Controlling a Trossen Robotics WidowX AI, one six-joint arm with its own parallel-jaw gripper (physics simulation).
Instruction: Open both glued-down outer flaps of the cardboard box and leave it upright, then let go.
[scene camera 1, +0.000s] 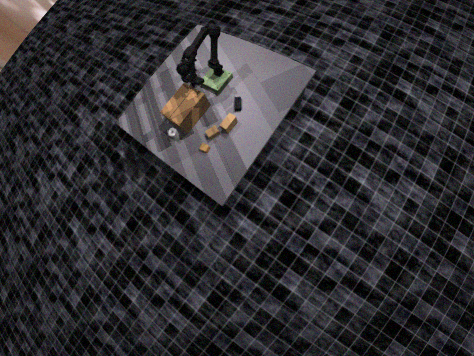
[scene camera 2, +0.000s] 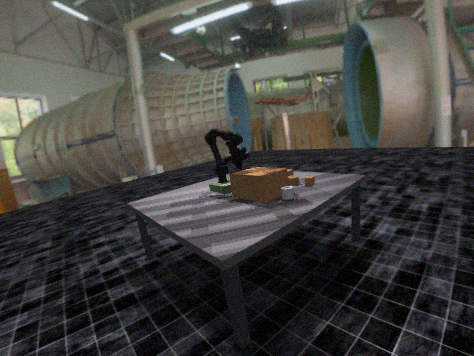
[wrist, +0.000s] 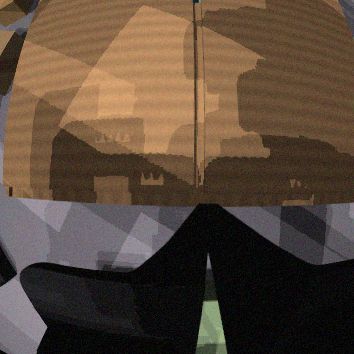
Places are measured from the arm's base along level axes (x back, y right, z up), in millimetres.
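Where they show: gripper, fingertip midpoint: (scene camera 1: 193, 87) (scene camera 2: 241, 170) (wrist: 206, 212); arm's base, link origin: (scene camera 1: 219, 72) (scene camera 2: 222, 181).
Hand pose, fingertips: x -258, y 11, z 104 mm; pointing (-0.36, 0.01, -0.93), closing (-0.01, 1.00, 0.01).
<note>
Things, the pixels of their top centre, and the offset from my fingertips. "spot": a spot on its surface instead.
- cardboard box, top centre: (scene camera 2: 257, 170) (scene camera 1: 181, 102) dx -152, dy -5, dz +2 mm
- left flap, surface spot: (wrist: 110, 70) spot: dx -67, dy -47, dz +0 mm
- right flap, surface spot: (wrist: 290, 105) spot: dx -51, dy +42, dz +1 mm
- small teal piece, surface spot: (wrist: 196, 1) spot: dx -130, dy -3, dz -17 mm
- white roll, top centre: (scene camera 2: 287, 187) (scene camera 1: 172, 131) dx -362, dy -29, dz -95 mm
- dark block, top centre: (scene camera 1: 237, 102) dx +112, dy -309, dz -123 mm
The cardboard box (scene camera 1: 186, 106) (scene camera 2: 256, 186) (wrist: 150, 100) stands upright on the table. Its two outer flaps lie flat and closed; in the wrist view the left flap (wrist: 110, 70) and the right flap (wrist: 290, 105) meet at a narrow seam. A small teal piece (wrist: 196, 1) shows at the seam's far end. My gripper (wrist: 206, 212) is shut and empty. In the wrist view its tips appear at the box's near edge, at the near end of the seam. Whether they touch the cardboard cannot be told. In scene camera 2 the fingertips are too small to make out.
The arm stands on a green base (scene camera 1: 218, 81) (scene camera 2: 219, 187) beside the box. A white roll (scene camera 1: 172, 132) (scene camera 2: 287, 193) stands close to the box's other end. Small cardboard blocks (scene camera 1: 229, 123) (scene camera 1: 212, 132) (scene camera 1: 204, 148) and a dark block (scene camera 1: 238, 103) lie to one side.
</note>
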